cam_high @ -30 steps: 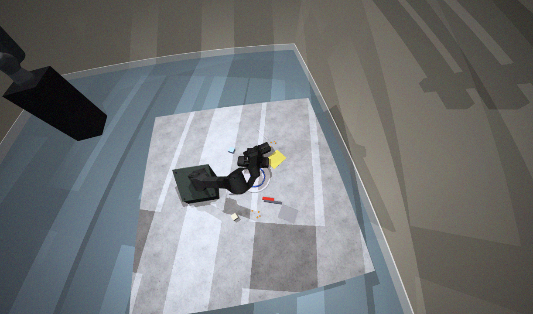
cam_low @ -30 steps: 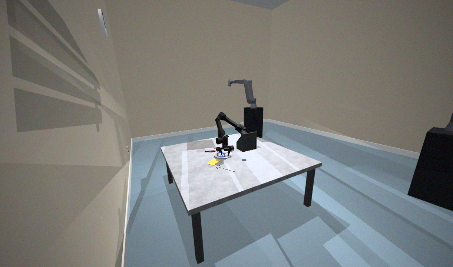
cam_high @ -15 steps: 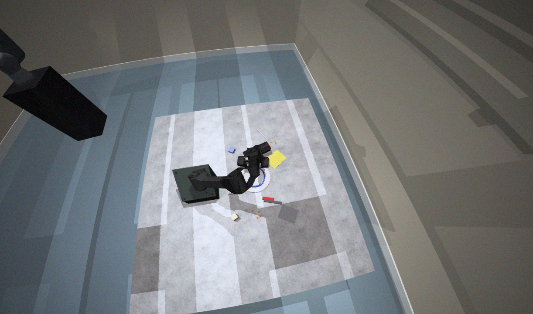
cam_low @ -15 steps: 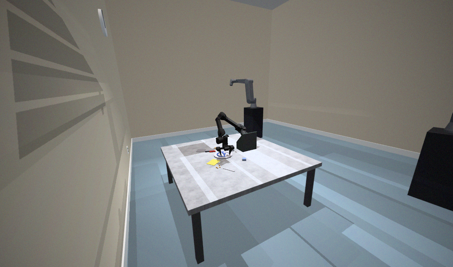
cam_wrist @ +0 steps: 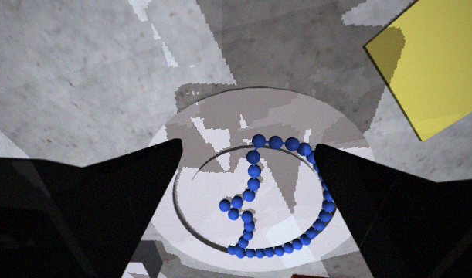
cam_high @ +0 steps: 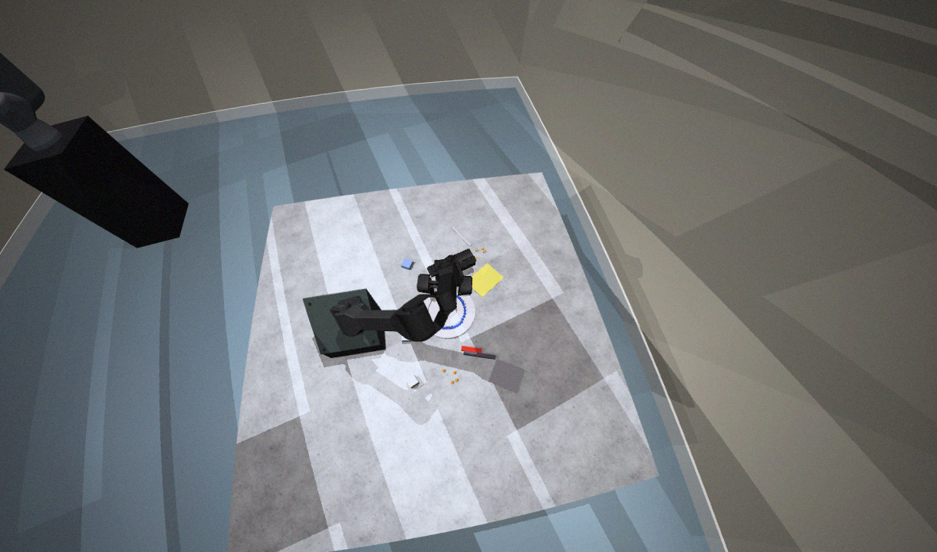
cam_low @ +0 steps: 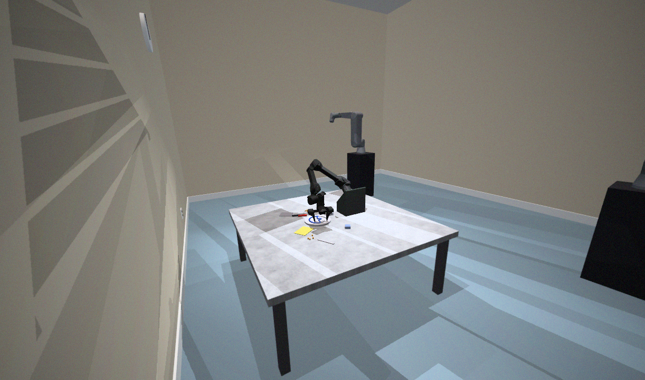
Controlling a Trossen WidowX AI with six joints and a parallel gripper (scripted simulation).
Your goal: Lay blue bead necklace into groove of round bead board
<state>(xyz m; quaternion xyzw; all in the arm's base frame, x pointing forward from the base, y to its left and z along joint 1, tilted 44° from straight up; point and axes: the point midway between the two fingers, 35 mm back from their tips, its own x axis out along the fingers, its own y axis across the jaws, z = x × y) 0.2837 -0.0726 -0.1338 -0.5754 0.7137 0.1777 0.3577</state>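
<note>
Now: the round white bead board 6 cm to the right of my gripper tip, 1 cm below it and 1 cm behind it. The rest, counted from my gripper tip: blue block (17 cm to the left, 12 cm behind, 1 cm below); yellow sheet (16 cm ahead, 3 cm to the left, 2 cm below); grey tool (23 cm to the right, 5 cm ahead, 2 cm below).
</note>
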